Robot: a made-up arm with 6 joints. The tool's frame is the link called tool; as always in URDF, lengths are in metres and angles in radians. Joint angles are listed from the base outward.
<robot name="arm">
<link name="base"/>
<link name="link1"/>
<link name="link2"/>
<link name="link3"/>
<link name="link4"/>
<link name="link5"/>
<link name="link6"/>
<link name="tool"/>
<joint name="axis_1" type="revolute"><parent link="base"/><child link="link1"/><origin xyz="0 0 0.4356"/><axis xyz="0 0 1"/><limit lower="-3.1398" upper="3.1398"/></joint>
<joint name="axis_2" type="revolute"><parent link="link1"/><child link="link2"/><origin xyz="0 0 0"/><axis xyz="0 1 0"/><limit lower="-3.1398" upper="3.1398"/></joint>
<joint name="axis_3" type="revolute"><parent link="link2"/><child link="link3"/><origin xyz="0 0 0.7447"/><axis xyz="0 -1 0"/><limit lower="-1.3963" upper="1.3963"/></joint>
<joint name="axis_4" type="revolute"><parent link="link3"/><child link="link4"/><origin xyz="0 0 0"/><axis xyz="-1 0 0"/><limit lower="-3.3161" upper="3.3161"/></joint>
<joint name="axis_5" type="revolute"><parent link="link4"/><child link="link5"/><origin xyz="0.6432 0 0"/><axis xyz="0 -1 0"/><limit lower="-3.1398" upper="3.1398"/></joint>
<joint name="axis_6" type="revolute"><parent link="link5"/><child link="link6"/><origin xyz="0 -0.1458 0"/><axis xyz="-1 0 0"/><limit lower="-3.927" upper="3.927"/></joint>
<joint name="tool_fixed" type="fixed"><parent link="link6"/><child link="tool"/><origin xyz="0 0 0"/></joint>
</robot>
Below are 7 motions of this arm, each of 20 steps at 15 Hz.
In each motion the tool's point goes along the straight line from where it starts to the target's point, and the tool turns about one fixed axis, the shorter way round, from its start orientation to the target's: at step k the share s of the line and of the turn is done. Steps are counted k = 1, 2, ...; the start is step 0. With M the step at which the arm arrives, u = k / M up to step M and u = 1 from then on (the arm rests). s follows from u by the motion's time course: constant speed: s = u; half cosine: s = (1 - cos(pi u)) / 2; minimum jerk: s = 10 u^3 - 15 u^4 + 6 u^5.
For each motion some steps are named. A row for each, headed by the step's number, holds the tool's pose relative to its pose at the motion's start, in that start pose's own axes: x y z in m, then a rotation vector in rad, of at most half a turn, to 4 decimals.
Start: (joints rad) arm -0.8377 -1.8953 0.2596 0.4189 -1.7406 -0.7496
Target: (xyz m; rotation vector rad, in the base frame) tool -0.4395 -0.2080 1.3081 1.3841 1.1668 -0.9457
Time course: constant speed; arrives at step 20
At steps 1, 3, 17, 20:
1: 0.0584 0.0117 0.0007 -0.0113 0.0864 -0.0516
3: 0.1752 0.0351 0.0022 -0.0340 0.2592 -0.1547
17: 0.9930 0.1991 0.0125 -0.1926 1.4690 -0.8767
20: 1.1682 0.2342 0.0147 -0.2266 1.7282 -1.0315

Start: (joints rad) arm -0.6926 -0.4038 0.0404 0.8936 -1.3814 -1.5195
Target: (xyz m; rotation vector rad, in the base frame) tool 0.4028 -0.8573 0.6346 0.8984 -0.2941 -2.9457
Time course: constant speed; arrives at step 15
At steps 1, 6, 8, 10, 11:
1: 0.0612 0.0031 -0.0413 0.0220 -0.0245 -0.0677
6: 0.3669 0.0183 -0.2476 0.1322 -0.1469 -0.4065
8: 0.4892 0.0244 -0.3301 0.1763 -0.1959 -0.5419
10: 0.6115 0.0305 -0.4127 0.2204 -0.2449 -0.6774
11: 0.6727 0.0336 -0.4540 0.2424 -0.2694 -0.7452

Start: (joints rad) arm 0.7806 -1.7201 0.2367 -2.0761 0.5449 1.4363
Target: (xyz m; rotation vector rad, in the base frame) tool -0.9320 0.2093 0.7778 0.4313 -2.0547 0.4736
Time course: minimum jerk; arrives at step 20
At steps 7, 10, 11, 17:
7: -0.1254 0.0489 -0.1425 -0.1861 -0.0375 0.1932
10: -0.2666 0.1040 -0.3029 -0.3956 -0.0797 0.4108
11: -0.3162 0.1234 -0.3593 -0.4693 -0.0945 0.4873
17: -0.5189 0.2025 -0.5897 -0.7702 -0.1551 0.7997

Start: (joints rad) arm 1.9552 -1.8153 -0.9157 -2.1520 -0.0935 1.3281
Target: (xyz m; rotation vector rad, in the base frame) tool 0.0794 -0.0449 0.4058 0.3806 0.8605 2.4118
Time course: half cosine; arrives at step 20
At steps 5, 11, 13, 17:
5: -0.0213 -0.0435 -0.0150 0.0312 0.1317 -0.0389
11: -0.0842 -0.1717 -0.0593 0.1231 0.5201 -0.1535
13: -0.1059 -0.2159 -0.0746 0.1548 0.6539 -0.1930
17: -0.1377 -0.2808 -0.0970 0.2014 0.8505 -0.2510

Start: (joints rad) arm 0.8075 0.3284 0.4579 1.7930 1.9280 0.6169
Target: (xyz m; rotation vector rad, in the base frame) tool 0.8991 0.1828 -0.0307 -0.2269 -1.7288 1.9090
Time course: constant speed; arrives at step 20
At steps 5, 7, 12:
5: -0.0312 0.2467 0.2826 0.2026 0.0590 -0.1143
7: -0.0437 0.3453 0.3956 0.2836 0.0826 -0.1600
12: -0.0750 0.5920 0.6782 0.4862 0.1417 -0.2743

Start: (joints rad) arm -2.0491 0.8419 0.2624 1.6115 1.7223 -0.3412
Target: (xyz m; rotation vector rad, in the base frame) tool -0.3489 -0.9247 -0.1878 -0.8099 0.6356 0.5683
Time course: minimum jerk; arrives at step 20
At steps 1, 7, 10, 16, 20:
1: 0.0001 0.0008 -0.0007 -0.0004 0.0003 0.0011
7: 0.0220 0.1599 -0.1427 -0.0729 0.0530 0.2318
10: 0.0467 0.3400 -0.3034 -0.1549 0.1127 0.4928
16: 0.0881 0.6406 -0.5717 -0.2919 0.2123 0.9284
20: 0.0935 0.6800 -0.6068 -0.3098 0.2253 0.9855

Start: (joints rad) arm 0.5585 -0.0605 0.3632 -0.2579 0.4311 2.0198
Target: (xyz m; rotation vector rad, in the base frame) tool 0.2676 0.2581 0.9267 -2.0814 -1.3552 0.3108
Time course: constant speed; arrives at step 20
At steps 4, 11, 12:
4: -0.1018 0.0277 0.0397 -0.0817 -0.1764 0.0570
11: -0.2800 0.0762 0.1093 -0.2248 -0.4850 0.1566
12: -0.3054 0.0831 0.1192 -0.2452 -0.5291 0.1709

